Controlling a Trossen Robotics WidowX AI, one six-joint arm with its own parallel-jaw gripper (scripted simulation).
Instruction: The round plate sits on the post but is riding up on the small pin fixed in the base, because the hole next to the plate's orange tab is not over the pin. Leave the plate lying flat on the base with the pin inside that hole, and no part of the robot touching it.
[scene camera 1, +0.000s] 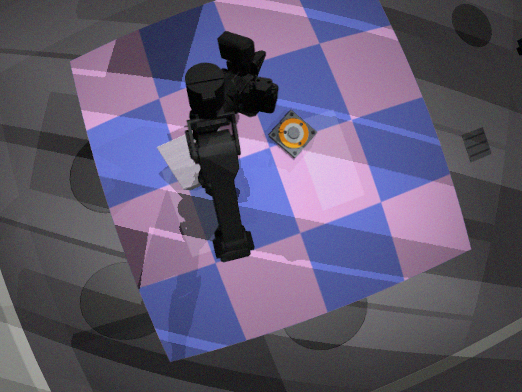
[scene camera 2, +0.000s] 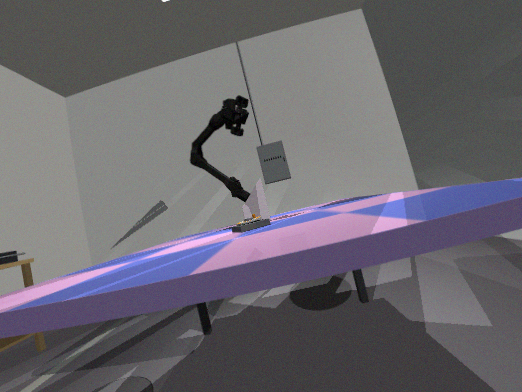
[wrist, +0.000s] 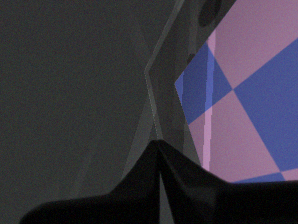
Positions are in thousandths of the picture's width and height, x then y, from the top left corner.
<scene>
My gripper (scene camera 1: 505, 134) is shut, with nothing in its grasp.
My gripper shows as well in the wrist view (wrist: 525, 650).
</scene>
